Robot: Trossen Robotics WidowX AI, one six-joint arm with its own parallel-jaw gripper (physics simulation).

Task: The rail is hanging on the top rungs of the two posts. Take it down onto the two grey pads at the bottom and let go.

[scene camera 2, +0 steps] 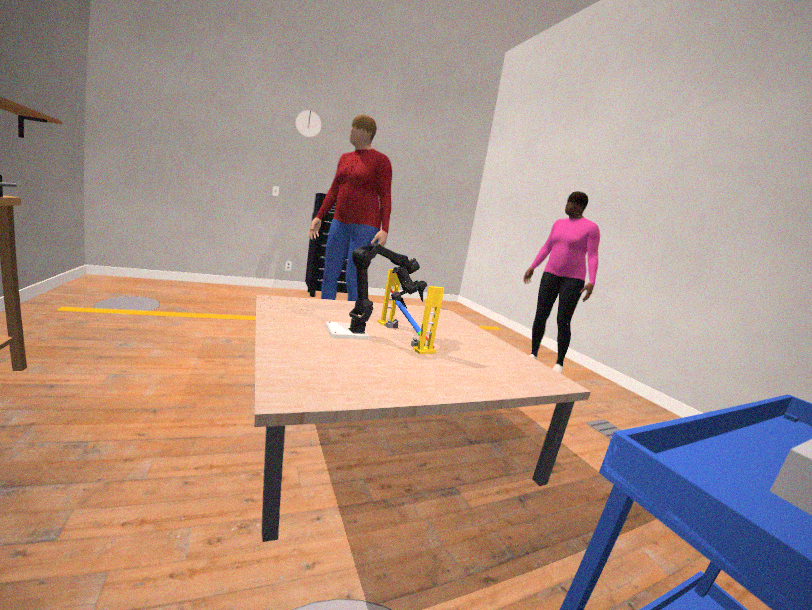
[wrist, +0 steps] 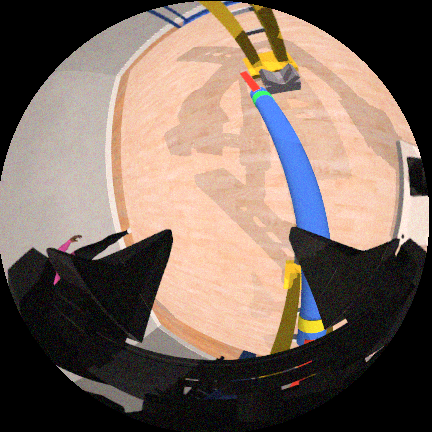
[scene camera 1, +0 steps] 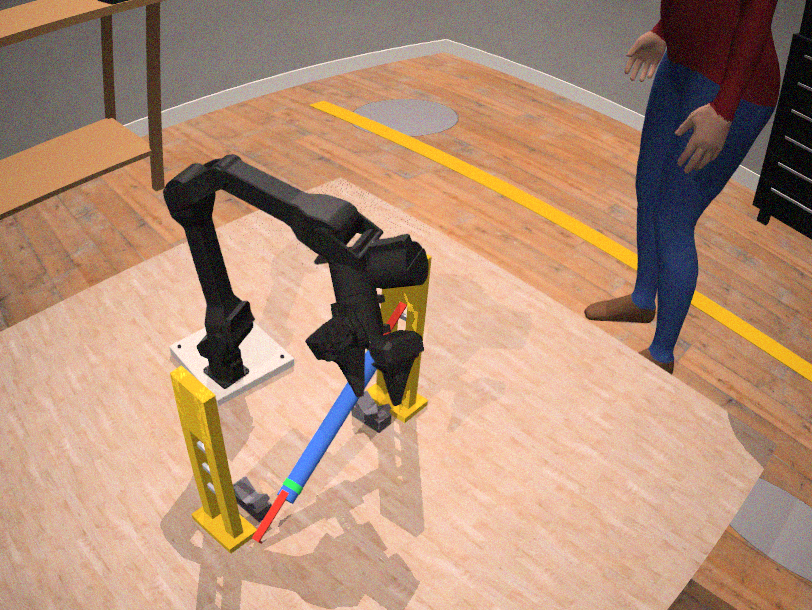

Note:
My gripper is open and touches a blue rail. I also see a grey pad.
My gripper also shows in the wrist view.

